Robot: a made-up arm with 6 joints. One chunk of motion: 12 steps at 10 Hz.
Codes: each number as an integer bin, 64 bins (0 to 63) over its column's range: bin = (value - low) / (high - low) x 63, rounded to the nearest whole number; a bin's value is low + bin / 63 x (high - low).
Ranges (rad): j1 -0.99..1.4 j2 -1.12..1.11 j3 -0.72..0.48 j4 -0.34..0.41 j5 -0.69..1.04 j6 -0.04..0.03
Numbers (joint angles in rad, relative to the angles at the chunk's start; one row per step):
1: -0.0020 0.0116 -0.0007 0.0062 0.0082 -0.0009
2: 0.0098 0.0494 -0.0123 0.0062 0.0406 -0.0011
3: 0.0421 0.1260 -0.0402 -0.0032 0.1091 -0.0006
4: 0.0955 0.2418 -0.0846 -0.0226 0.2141 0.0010
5: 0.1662 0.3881 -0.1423 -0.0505 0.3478 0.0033
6: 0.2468 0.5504 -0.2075 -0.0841 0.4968 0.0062
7: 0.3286 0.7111 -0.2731 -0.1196 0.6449 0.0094
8: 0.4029 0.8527 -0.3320 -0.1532 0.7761 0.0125
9: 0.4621 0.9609 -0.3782 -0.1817 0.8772 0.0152
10: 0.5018 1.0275 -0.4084 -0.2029 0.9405 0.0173
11: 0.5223 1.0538 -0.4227 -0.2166 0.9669 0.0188
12: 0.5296 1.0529 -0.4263 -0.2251 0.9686 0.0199
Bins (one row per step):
1: 26 32 38 29 25 35
2: 26 33 37 29 27 35
3: 27 35 36 28 29 35
4: 29 38 33 27 33 37
5: 30 43 30 24 38 39
6: 33 47 27 21 43 42
7: 35 52 23 19 49 44
8: 37 56 20 16 53 47
9: 38 59 18 13 57 50
10: 39 61 16 12 59 52
11: 40 61 16 10 60 53
12: 40 61 15 10 60 54

